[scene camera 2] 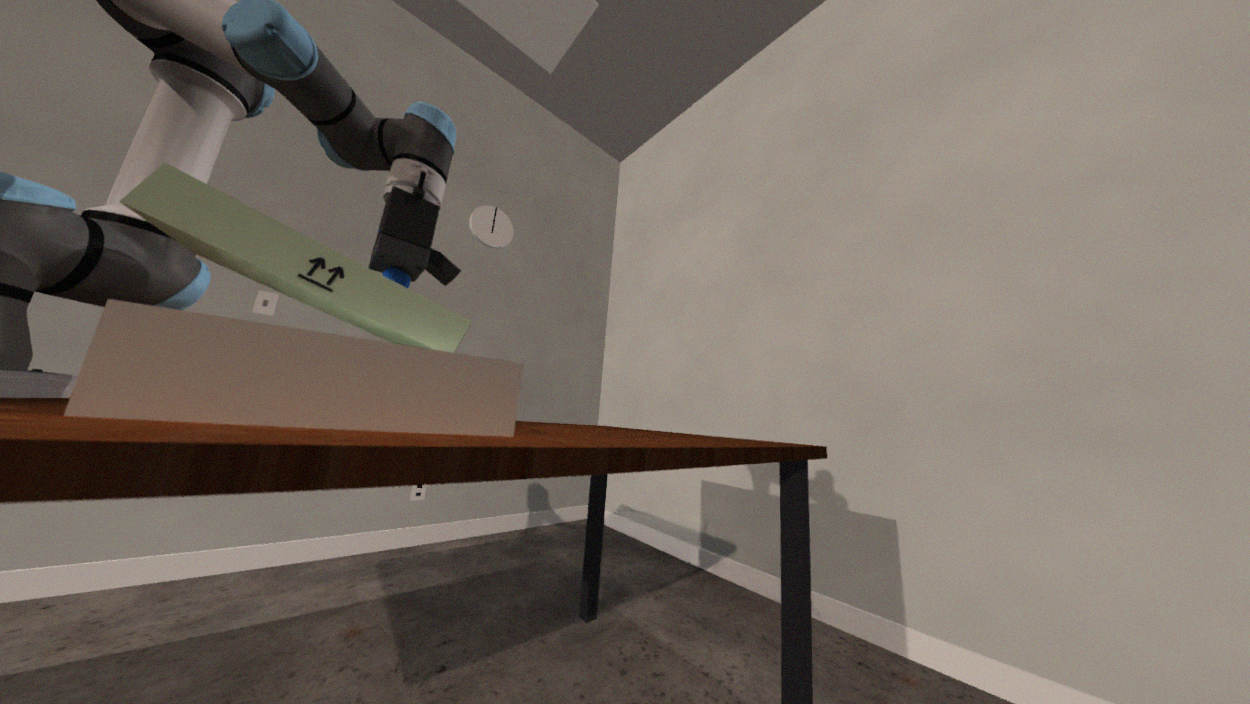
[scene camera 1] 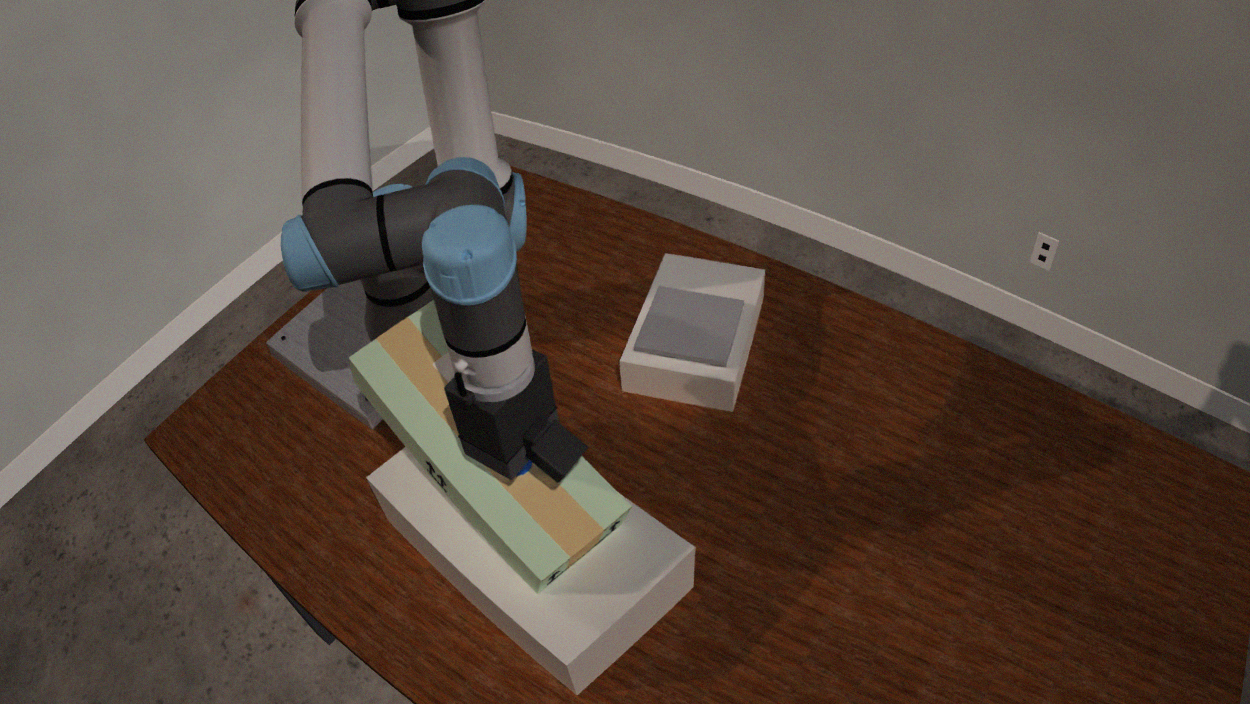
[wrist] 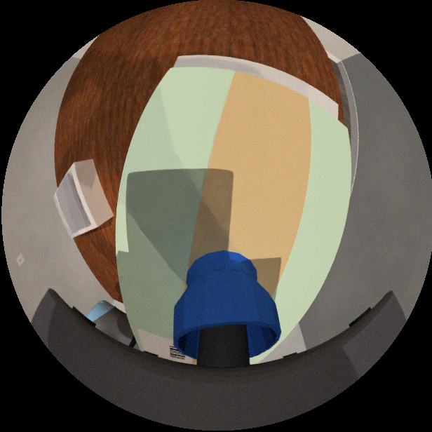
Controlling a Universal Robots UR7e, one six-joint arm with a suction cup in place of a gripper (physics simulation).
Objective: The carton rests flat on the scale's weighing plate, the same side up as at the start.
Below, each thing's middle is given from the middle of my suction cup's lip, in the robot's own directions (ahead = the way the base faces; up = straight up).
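Pale green carton point(scene camera 1: 541, 528): 20 mm below my suction cup, 60 mm behind it and 10 mm to the left of it. Going by their middles, the carton is the nearest to my suction cup of the things named here, and the scale point(scene camera 1: 691, 341) the farthest. Counted from the suction cup, the scale is 420 mm to the left, 10 mm behind and 160 mm below. White block point(scene camera 2: 145, 362): 150 mm below the suction cup, 10 mm behind it and 10 mm to the right of it.
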